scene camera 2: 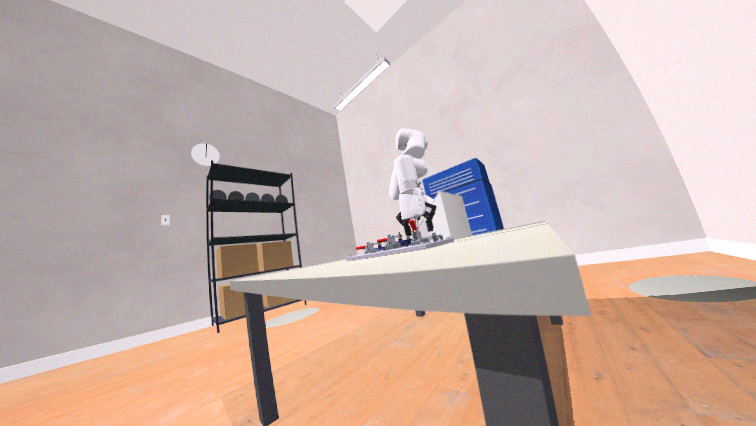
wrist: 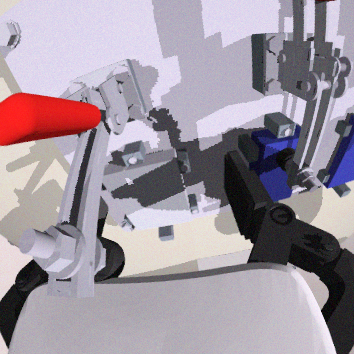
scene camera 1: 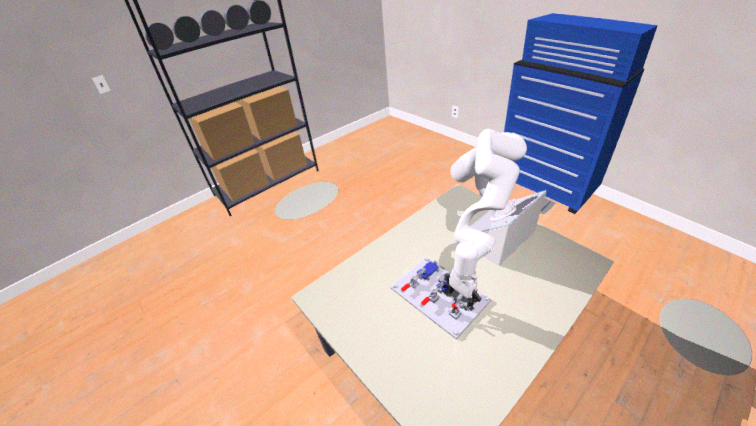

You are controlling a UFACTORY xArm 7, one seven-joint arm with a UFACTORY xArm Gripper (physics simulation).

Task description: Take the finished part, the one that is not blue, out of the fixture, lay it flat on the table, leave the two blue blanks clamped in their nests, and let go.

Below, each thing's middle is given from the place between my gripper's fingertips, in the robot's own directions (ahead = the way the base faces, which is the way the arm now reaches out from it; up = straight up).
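Gripper position: my gripper is 2 cm above the finished part [wrist: 151, 194], 4 cm past it and 1 cm to the right of it. Counted from my hand, the fixture plate [scene camera 1: 438, 312] is 2 cm ahead, 9 cm to the right and 4 cm below, while the clamp arm [wrist: 74, 257] is 2 cm to the left, 4 cm ahead and 3 cm above.
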